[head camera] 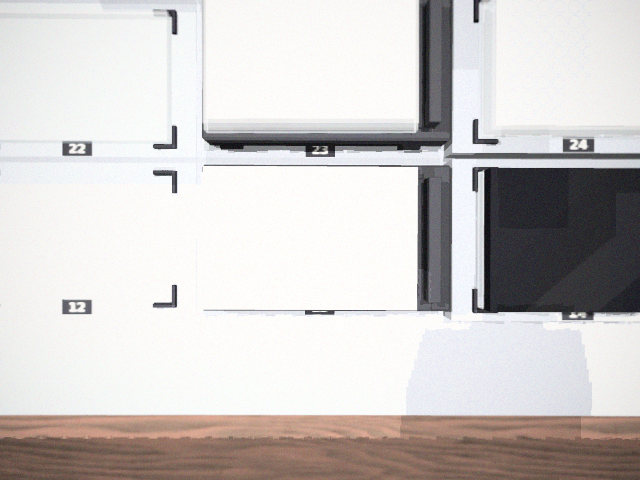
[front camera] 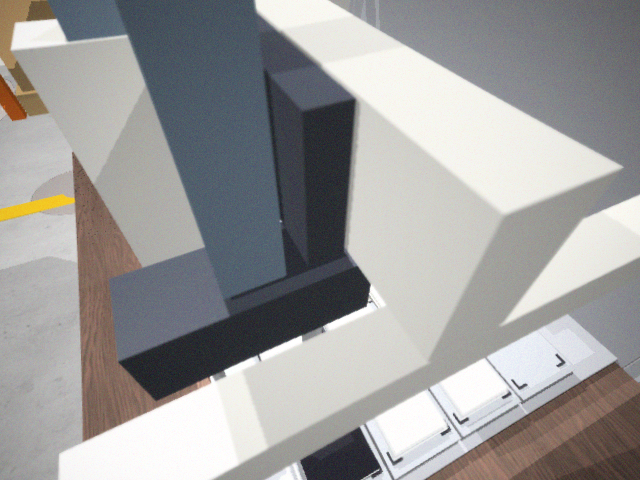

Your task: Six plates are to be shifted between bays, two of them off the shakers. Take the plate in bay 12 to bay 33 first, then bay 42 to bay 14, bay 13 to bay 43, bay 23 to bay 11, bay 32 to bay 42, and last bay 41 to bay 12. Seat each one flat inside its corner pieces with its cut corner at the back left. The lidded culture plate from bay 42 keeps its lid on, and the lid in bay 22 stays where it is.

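Frame: origin at the robot's base, x right, y ahead, z up, level; metres.
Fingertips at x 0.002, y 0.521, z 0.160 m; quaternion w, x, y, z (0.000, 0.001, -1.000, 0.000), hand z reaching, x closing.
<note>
A point is followed by its place in that frame.
A white plate (head camera: 310, 237) @[x -0.044, y 0.386, z 0.037 m] lies over bay 13, on a dark shaker (head camera: 445, 237) @[x -0.045, y 0.470, z 0.019 m]; another white plate (head camera: 310, 62) @[x -0.144, y 0.386, z 0.037 m] is on the bay 23 shaker. The black-topped culture plate (head camera: 558, 248) @[x -0.038, y 0.532, z 0.031 m] (front camera: 341, 457) @[x -0.048, y 0.590, z 0.031 m] sits in bay 14, cut off by the head view's right edge. Bay 12 (head camera: 118, 242) @[x -0.041, y 0.256, z 0.000 m] shows bare white deck between its right corner pieces. A pale, flat lid (head camera: 82, 77) @[x -0.148, y 0.237, z 0.008 m] lies in bay 22. My gripper's dark body (front camera: 248, 328) @[x 0.013, y 0.552, z 0.335 m] hangs in the front view; its jaws are hidden behind the pale beam, so opening and grip cannot be seen. Bays 32, 33, 41, 42 and 43 cannot be made out.
A clear-edged plate (head camera: 568, 67) @[x -0.146, y 0.539, z 0.029 m] (front camera: 410, 423) @[x -0.148, y 0.596, z 0.029 m] sits in bay 24. Another white plate (front camera: 473, 390) @[x -0.251, y 0.599, z 0.029 m] is beyond it in the front view. Broad pale gantry beams (front camera: 320, 372) @[x -0.003, y 0.621, z 0.400 m] cross the deck. A blue-grey column (front camera: 217, 155) @[x 0.005, y 0.542, z 0.454 m] rises from the gripper body.
</note>
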